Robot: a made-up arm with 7 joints. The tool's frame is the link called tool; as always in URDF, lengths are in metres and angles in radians.
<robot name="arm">
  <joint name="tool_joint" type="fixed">
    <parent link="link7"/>
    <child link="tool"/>
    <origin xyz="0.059 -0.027 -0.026" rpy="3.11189 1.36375 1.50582"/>
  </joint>
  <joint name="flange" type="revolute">
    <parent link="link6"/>
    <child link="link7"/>
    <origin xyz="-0.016 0.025 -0.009" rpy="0 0 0"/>
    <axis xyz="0 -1 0"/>
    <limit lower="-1.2" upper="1.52" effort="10" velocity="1.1"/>
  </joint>
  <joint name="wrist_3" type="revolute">
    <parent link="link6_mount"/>
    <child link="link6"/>
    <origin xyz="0.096 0.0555 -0.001" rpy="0 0 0"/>
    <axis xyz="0 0 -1"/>
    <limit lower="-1.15" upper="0.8" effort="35" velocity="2.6"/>
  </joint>
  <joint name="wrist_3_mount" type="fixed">
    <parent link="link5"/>
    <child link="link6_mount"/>
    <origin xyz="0.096 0.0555 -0.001" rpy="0 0 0"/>
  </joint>
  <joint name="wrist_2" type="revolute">
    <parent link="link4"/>
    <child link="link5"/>
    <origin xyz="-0.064 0.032 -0.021" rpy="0 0 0"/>
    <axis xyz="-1 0 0"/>
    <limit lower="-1.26" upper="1.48" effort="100" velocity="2.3"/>
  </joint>
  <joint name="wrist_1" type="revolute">
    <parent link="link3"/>
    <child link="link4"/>
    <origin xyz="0.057 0.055 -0.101" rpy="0 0 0"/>
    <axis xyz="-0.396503 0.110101 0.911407"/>
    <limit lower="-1.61" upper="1.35" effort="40" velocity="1.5"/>
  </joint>
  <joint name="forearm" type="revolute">
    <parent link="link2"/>
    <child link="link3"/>
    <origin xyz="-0.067 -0.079 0.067" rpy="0 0 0"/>
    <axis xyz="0 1 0"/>
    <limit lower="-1.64" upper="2.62" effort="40" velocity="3.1"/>
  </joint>
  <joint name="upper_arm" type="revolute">
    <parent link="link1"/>
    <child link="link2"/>
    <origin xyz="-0.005 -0.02 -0.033" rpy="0 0 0"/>
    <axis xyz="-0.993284 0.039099 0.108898"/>
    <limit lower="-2.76" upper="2.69" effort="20" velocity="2.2"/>
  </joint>
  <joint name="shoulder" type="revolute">
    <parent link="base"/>
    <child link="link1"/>
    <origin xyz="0.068 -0.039 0.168" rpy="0 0 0"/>
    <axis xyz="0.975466 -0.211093 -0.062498"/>
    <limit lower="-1.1" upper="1.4" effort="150" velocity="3"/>
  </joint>
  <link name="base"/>
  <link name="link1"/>
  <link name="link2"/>
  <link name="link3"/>
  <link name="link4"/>
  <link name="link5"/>
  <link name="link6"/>
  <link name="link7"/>
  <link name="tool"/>
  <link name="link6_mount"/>
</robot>
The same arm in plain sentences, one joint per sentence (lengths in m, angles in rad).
The arm has seven revolute joints in a row. What follows holds with every joint at zero, and every direction is one of the base frame's.
Joint 1 is mounted 0.0680 m along +x and 0.0390 m along -y and 0.1680 m along +z from the base frame's origin and turns about the direction (0.975466, -0.211093, -0.062498), from -1.1000 to 1.4000 rad.
Joint 2 is mounted 0.0050 m along -x and 0.0200 m along -y and 0.0330 m along -z from joint 1 and turns about the direction (-0.993284, 0.039099, 0.108898), from -2.7600 to 2.6900 rad.
Joint 3 is mounted 0.0670 m along -x and 0.0790 m along -y and 0.0670 m along +z from joint 2 and turns about +y, from -1.6400 to 2.6200 rad.
Joint 4 is mounted 0.0570 m along +x and 0.0550 m along +y and 0.1010 m along -z from joint 3 and turns about the direction (-0.396503, 0.110101, 0.911407), from -1.6100 to 1.3500 rad.
Joint 5 is mounted 0.0640 m along -x and 0.0320 m along +y and 0.0210 m along -z from joint 4 and turns about -x, from -1.2600 to 1.4800 rad.
Joint 6 is mounted 0.1920 m along +x and 0.1110 m along +y and 0.0020 m along -z from joint 5 and turns about -z, from -1.1500 to 0.8000 rad.
Joint 7 is mounted 0.0160 m along -x and 0.0250 m along +y and 0.0090 m along -z from joint 6 and turns about -y, from -1.2000 to 1.5200 rad.
The tool frame, which is the frame that the pose is given for, is mounted 0.0590 m along +x and 0.0270 m along -y and 0.0260 m along -z from joint 7; its axes are the base frame's turned by roll 3.1119, pitch 1.3638 and yaw 1.5058 rad (as in URDF: about the fixed x, then y, then z).

